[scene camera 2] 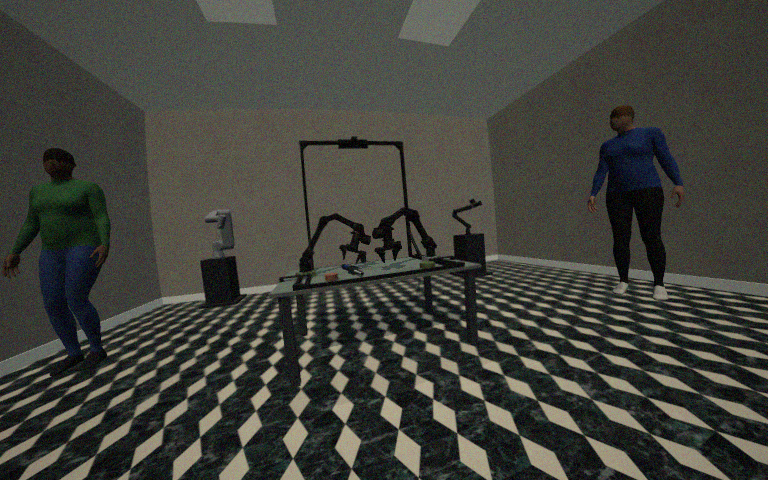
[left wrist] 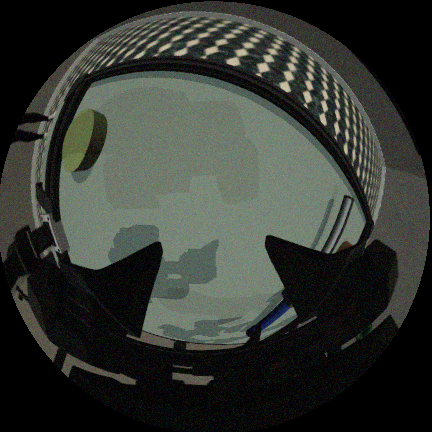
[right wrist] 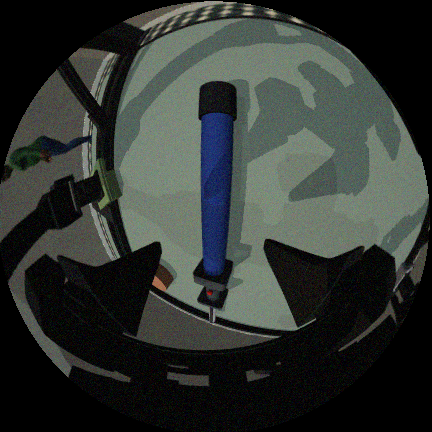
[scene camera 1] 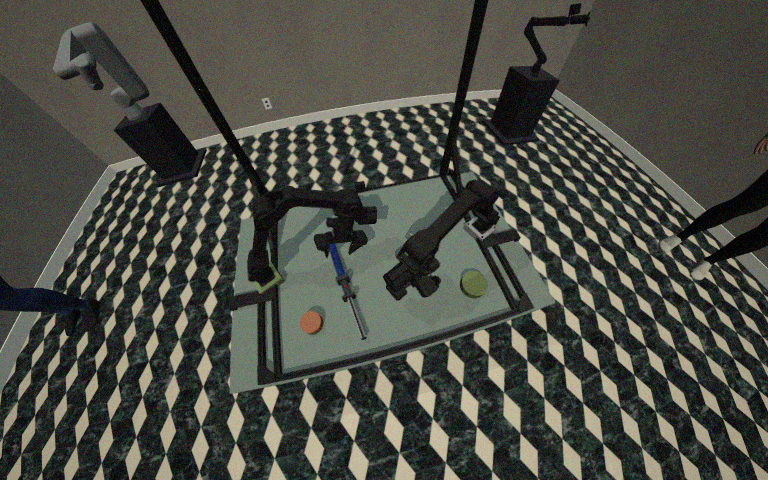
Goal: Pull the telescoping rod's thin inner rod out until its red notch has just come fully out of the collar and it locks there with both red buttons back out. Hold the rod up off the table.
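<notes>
The telescoping rod [scene camera 1: 336, 261] [scene camera 2: 351, 268] [right wrist: 216, 175] lies on the table, with its blue handle toward the back and its thin silver inner rod [scene camera 1: 356, 319] [left wrist: 341, 222] toward the front edge. One red button [scene camera 1: 345, 286] [right wrist: 210, 293] shows at the dark collar; the other button is hidden, and the red notch cannot be made out. My right gripper [scene camera 1: 339, 253] [scene camera 2: 353, 259] [right wrist: 212, 246] is open and empty above the handle. My left gripper [scene camera 1: 413, 291] [scene camera 2: 389, 259] [left wrist: 213, 244] is open and empty above the table, to the rod's right in scene camera 1.
An orange disc [scene camera 1: 310, 322] [scene camera 2: 331, 277] [right wrist: 162, 279] lies left of the inner rod. A green disc [scene camera 1: 474, 284] [scene camera 2: 427, 264] [left wrist: 82, 142] lies right of my left gripper. Dark rails border the table, and tall black posts rise behind it.
</notes>
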